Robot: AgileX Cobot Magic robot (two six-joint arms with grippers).
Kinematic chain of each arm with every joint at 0, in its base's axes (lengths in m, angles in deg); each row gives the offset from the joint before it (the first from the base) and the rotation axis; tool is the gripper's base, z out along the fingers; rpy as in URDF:
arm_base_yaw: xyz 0 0 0.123 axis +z
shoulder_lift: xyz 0 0 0 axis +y
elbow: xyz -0.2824 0 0.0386 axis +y
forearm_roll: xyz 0.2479 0 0.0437 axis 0.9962 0 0.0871
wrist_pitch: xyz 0 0 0 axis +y
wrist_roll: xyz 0.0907 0 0.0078 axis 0.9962 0 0.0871
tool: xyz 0 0 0 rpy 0 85 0
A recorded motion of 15 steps. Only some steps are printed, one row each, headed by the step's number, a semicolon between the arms.
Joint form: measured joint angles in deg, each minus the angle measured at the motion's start. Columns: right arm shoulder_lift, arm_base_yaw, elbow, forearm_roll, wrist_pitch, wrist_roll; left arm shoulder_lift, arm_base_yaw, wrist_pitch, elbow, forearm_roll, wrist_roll.
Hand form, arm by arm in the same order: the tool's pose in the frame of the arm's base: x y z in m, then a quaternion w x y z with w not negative. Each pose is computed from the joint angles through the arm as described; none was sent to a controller.
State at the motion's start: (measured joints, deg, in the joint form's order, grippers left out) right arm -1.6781 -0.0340 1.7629 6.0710 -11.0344 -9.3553; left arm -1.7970 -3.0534 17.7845 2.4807 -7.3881 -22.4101
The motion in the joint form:
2: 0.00 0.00 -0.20 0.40 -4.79 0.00; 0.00 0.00 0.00 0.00 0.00 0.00
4: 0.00 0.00 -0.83 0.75 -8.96 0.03; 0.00 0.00 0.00 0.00 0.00 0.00
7: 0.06 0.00 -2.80 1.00 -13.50 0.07; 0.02 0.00 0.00 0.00 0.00 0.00
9: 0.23 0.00 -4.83 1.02 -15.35 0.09; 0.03 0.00 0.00 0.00 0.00 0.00
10: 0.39 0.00 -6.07 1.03 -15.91 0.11; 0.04 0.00 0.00 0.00 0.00 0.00
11: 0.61 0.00 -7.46 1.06 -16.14 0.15; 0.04 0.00 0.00 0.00 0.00 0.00
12: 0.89 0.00 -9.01 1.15 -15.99 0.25; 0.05 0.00 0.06 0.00 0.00 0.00
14: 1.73 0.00 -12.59 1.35 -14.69 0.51; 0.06 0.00 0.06 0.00 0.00 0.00
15: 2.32 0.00 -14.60 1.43 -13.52 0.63; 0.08 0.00 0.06 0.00 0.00 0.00
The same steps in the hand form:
2: 0.0495 -0.0028 0.2298 0.82270 -0.00267 0.56760 -0.03143; 0.0531 -0.0064 0.1724 0.59105 -0.16720 0.76631 -0.18833
4: 0.0460 -0.0037 0.2394 0.84550 0.00380 0.53296 -0.03257; 0.0531 -0.0064 0.1724 0.59105 -0.16720 0.76631 -0.18833
7: 0.0394 -0.0047 0.2568 0.87385 0.01046 0.48487 -0.03437; 0.0532 -0.0064 0.1723 0.59092 -0.16723 0.76642 -0.18829
9: 0.0343 -0.0050 0.2705 0.88896 0.01298 0.45643 -0.03534; 0.0532 -0.0064 0.1723 0.59085 -0.16724 0.76647 -0.18827
10: 0.0316 -0.0051 0.2780 0.89537 0.01399 0.44369 -0.03542; 0.0532 -0.0064 0.1723 0.59079 -0.16726 0.76652 -0.18825
11: 0.0289 -0.0052 0.2857 0.90072 0.01492 0.43273 -0.03498; 0.0532 -0.0064 0.1723 0.59079 -0.16726 0.76652 -0.18825
12: 0.0263 -0.0052 0.2938 0.90494 0.01615 0.42391 -0.03343; 0.0532 -0.0064 0.1722 0.59032 -0.16730 0.76690 -0.18816
14: 0.0214 -0.0051 0.3110 0.91034 0.01792 0.41246 -0.02894; 0.0532 -0.0064 0.1722 0.59025 -0.16731 0.76695 -0.18814
15: 0.0192 -0.0049 0.3201 0.91134 0.01808 0.41041 -0.02648; 0.0532 -0.0064 0.1722 0.59012 -0.16734 0.76706 -0.18811

